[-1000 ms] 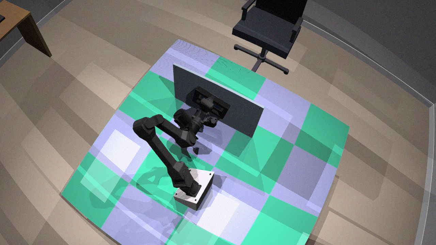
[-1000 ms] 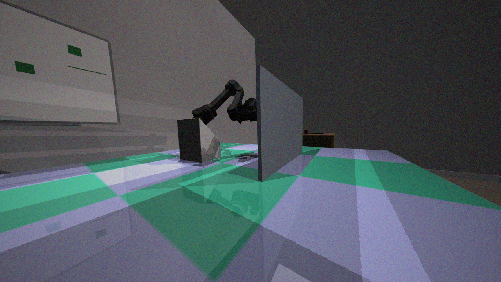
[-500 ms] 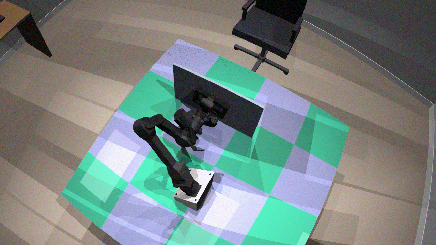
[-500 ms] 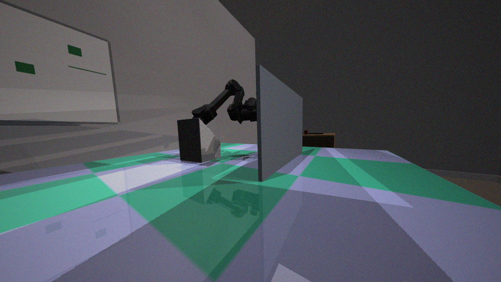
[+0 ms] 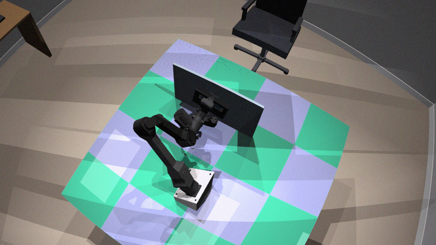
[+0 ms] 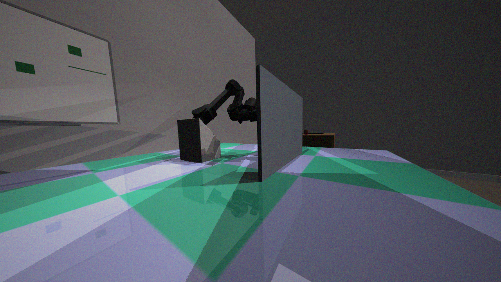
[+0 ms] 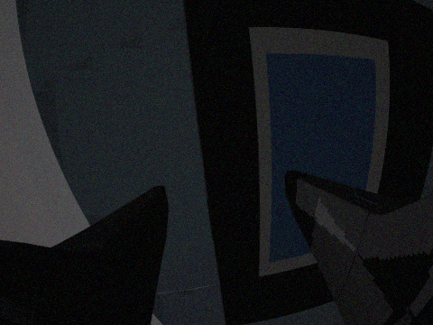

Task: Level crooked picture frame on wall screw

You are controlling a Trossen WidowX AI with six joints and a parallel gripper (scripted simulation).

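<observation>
Right now my gripper tip is 5 cm above the picture frame, 1 cm to the right of it and 1 cm short of it. Round my gripper tip: wall panel 6 cm below, 2 cm ahead.
</observation>
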